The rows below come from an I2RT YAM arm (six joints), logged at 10 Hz.
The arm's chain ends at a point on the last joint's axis. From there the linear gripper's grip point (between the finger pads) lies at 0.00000 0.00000 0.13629 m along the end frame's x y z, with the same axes.
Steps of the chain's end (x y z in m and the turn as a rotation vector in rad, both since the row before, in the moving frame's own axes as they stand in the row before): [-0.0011 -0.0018 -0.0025 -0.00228 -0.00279 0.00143]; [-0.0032 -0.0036 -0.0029 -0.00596 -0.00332 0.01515]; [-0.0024 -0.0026 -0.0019 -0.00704 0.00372 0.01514]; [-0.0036 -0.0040 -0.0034 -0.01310 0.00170 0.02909]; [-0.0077 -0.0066 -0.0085 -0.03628 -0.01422 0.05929]
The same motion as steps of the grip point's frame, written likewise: [-0.0015 -0.0015 -0.0025 -0.00228 -0.00279 0.00143]; [-0.0037 -0.0028 -0.0029 -0.00596 -0.00332 0.01515]; [-0.0019 -0.0016 -0.0019 -0.00704 0.00372 0.01514]; [-0.0034 -0.0022 -0.0034 -0.01310 0.00170 0.02909]; [-0.0098 -0.0017 -0.0086 -0.03628 -0.01422 0.05929]
